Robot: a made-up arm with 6 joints. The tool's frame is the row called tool.
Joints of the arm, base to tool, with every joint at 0 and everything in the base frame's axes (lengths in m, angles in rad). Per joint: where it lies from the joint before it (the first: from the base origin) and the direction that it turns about. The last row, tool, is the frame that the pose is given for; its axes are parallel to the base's.
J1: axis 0 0 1 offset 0.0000 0.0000 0.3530
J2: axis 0 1 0 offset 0.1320 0.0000 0.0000
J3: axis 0 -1 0 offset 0.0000 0.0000 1.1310
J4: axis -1 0 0 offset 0.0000 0.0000 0.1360
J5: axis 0 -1 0 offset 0.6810 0.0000 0.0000
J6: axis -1 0 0 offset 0.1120 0.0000 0.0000
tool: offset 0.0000 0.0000 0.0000
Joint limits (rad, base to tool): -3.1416..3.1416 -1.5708..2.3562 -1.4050..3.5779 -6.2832..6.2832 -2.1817..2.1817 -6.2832..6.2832
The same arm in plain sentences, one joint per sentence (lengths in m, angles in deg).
The arm has six revolute joints in a row. What follows holds with every joint at zero, and every direction is one of the base frame's.
Joint 1 is mounted 0.353 m along +z from the base frame's origin and turns about +z, from -180 to 180 deg.
Joint 2 is mounted 0.132 m along +x from joint 1 and turns about +y, from -90 to 135 deg.
Joint 3 is mounted 1.131 m along +z from joint 2 and turns about -y, from -80.5 to 205 deg.
Joint 4 is mounted 0.136 m along +z from joint 3 and turns about -x, from -360 to 360 deg.
Joint 5 is mounted 0.681 m along +x from joint 4 and turns about -y, from -125 to 125 deg.
Joint 6 is mounted 0.112 m along +x from joint 5 and turns about -x, from -360 to 360 deg.
The tool frame, which is the frame that the pose is given for, is mounted at the same point as joint 6; its axes are parallel to the base frame's.

